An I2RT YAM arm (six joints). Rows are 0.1 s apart.
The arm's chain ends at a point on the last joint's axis. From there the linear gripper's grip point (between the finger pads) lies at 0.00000 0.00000 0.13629 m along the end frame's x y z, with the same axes.
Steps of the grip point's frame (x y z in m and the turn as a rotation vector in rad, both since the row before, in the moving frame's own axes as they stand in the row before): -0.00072, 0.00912, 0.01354, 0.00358, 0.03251, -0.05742; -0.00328, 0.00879, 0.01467, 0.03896, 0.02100, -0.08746; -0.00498, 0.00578, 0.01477, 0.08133, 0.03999, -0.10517; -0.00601, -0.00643, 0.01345, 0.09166, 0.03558, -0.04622; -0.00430, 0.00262, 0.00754, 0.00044, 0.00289, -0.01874; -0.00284, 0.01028, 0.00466, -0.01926, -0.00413, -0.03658; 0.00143, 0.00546, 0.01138, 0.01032, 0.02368, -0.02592
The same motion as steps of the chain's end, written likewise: -0.00513, 0.00973, 0.01361, 0.00358, 0.03251, -0.05742; -0.00591, 0.01422, 0.01480, 0.03896, 0.02100, -0.08746; -0.00983, 0.01712, 0.01533, 0.08133, 0.03999, -0.10517; -0.01056, 0.00615, 0.01411, 0.09166, 0.03558, -0.04622; -0.00469, 0.00268, 0.00754, 0.00044, 0.00289, -0.01874; -0.00233, 0.00765, 0.00469, -0.01926, -0.00413, -0.03658; -0.00178, 0.00691, 0.01143, 0.01032, 0.02368, -0.02592
